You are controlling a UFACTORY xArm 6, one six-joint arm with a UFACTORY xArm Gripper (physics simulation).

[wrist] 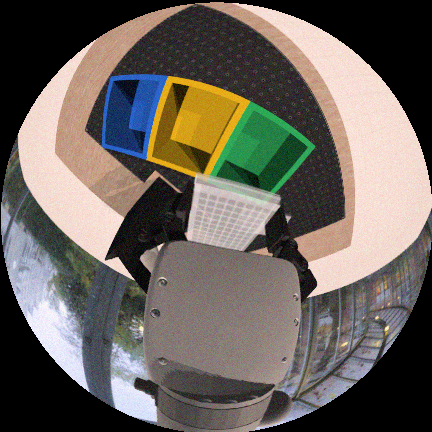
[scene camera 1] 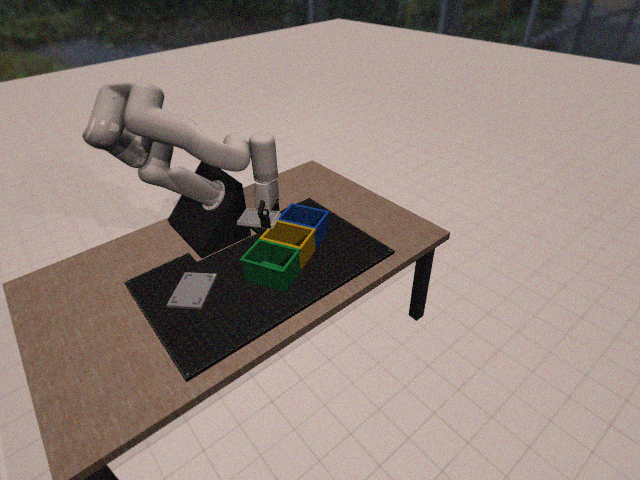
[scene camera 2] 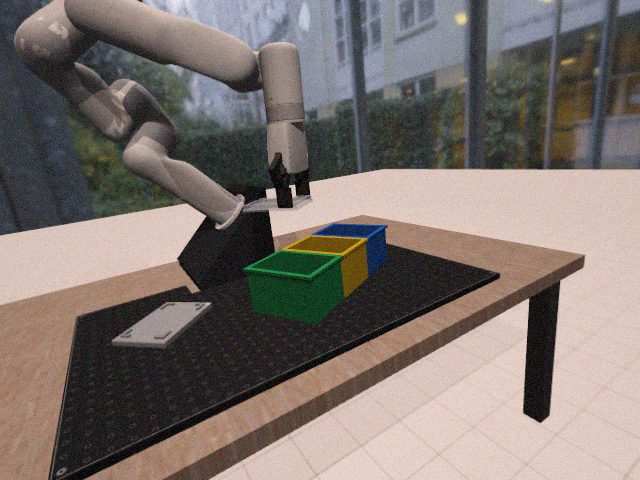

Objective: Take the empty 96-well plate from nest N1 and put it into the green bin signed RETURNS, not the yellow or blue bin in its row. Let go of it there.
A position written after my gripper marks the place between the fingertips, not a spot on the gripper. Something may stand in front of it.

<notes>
In view: my gripper (scene camera 2: 295, 203), a 96-well plate (wrist: 226, 213) and a light grey nest (scene camera 2: 178, 318).
My gripper shows as well in the wrist view (wrist: 233, 202) and in scene camera 1 (scene camera 1: 270, 219). The light grey nest shows as well in scene camera 1 (scene camera 1: 189, 290).
</notes>
